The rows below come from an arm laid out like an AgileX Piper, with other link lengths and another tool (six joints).
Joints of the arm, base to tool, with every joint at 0 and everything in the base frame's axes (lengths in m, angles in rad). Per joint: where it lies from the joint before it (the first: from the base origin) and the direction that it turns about. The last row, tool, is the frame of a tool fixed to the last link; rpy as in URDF.
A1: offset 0 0 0.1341 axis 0 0 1
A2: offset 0 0 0 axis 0 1 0
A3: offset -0.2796 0 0.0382 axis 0 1 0
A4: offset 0.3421 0 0.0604 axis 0.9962 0 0.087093
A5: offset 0 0 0 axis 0 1 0
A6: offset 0.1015 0 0.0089 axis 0.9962 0 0.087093
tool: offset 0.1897 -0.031 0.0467 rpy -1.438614 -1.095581 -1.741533
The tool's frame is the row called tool.
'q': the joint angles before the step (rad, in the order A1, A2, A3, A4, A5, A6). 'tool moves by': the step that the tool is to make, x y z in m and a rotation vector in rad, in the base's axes. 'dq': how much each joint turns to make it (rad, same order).
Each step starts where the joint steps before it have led.
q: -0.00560, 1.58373, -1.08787, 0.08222, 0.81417, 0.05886
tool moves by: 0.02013, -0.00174, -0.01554, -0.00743, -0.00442, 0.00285
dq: 0.00001, 0.08320, -0.04720, -0.00523, -0.04037, -0.00384
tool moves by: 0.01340, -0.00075, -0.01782, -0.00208, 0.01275, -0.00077
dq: 0.00000, 0.07704, -0.04473, -0.00175, -0.01964, 0.00023
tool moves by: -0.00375, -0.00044, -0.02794, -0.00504, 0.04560, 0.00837
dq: 0.00000, 0.06033, -0.00680, -0.00294, -0.00758, -0.00785
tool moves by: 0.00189, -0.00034, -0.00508, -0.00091, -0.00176, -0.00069
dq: -0.00001, 0.01271, 0.00000, -0.00042, -0.01452, 0.00000
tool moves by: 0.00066, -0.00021, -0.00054, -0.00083, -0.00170, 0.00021
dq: -0.00001, 0.00177, 0.00003, -0.00080, -0.00351, -0.00002
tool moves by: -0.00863, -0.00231, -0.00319, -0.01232, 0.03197, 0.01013
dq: 0.00001, 0.00000, -0.00001, -0.01577, 0.03199, -0.00023
